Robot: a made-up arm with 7 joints. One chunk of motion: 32 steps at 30 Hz.
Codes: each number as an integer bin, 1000 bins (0 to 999) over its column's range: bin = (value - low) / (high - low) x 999, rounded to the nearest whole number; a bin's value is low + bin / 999 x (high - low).
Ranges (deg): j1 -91.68..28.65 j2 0..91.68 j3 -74.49..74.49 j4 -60.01..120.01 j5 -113..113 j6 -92.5..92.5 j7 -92.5..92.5
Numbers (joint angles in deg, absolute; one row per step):
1: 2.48 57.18 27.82 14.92 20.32 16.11 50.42
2: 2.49 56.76 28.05 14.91 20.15 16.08 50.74
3: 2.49 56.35 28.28 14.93 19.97 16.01 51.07
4: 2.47 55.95 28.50 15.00 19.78 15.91 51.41
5: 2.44 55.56 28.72 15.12 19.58 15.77 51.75
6: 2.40 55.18 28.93 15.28 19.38 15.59 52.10
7: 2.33 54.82 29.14 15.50 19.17 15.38 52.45
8: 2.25 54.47 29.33 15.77 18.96 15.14 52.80
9: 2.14 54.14 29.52 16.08 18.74 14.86 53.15
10: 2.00 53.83 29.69 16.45 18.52 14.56 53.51
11: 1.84 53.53 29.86 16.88 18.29 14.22 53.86
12: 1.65 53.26 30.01 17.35 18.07 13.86 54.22
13: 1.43 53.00 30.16 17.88 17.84 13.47 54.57
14: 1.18 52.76 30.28 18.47 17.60 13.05 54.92
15: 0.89 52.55 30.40 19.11 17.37 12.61 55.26
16: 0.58 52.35 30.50 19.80 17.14 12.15 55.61
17: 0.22 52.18 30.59 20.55 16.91 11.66 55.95
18: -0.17 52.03 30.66 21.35 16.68 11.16 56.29
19: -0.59 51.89 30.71 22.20 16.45 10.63 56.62
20: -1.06 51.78 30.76 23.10 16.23 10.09 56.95
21: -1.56 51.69 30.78 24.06 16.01 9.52 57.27
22: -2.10 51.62 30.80 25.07 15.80 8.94 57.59
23: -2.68 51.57 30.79 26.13 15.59 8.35 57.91
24: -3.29 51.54 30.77 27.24 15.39 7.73 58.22
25: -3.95 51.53 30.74 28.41 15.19 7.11 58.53
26: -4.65 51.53 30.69 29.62 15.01 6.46 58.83
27: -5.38 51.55 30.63 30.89 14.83 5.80 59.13
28: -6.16 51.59 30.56 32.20 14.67 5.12 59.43
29: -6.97 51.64 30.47 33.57 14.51 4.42 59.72
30: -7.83 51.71 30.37 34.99 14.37 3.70 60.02
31: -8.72 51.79 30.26 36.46 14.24 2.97 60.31
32: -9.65 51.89 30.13 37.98 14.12 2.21 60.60
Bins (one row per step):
1: 782 623 686 416 589 586 772
2: 782 618 688 416 589 586 773
3: 782 614 689 416 588 586 775
4: 782 610 691 416 587 585 777
5: 781 605 692 417 586 585 779
6: 781 601 693 418 585 584 781
7: 780 597 695 419 584 583 783
8: 780 594 696 421 583 581 785
9: 779 590 697 422 582 580 787
10: 778 587 699 424 581 578 788
11: 776 583 700 427 580 576 790
12: 775 580 701 429 579 574 792
13: 773 578 702 432 578 572 794
14: 771 575 703 436 577 570 796
15: 769 573 703 439 576 568 798
16: 766 570 704 443 575 565 800
17: 763 569 705 447 574 562 802
18: 760 567 705 451 573 560 803
19: 756 565 705 456 572 557 805
20: 752 564 706 461 571 554 807
21: 748 563 706 467 570 551 809
22: 744 562 706 472 569 548 810
23: 739 562 706 478 568 545 812
24: 734 562 706 484 568 541 814
25: 728 562 706 491 567 538 816
26: 723 562 705 497 566 534 817
27: 716 562 705 504 565 531 819
28: 710 562 704 512 564 527 820
29: 703 563 704 519 564 523 822
30: 696 563 703 527 563 519 824
31: 689 564 702 535 562 516 825
32: 681 565 702 544 562 511 827

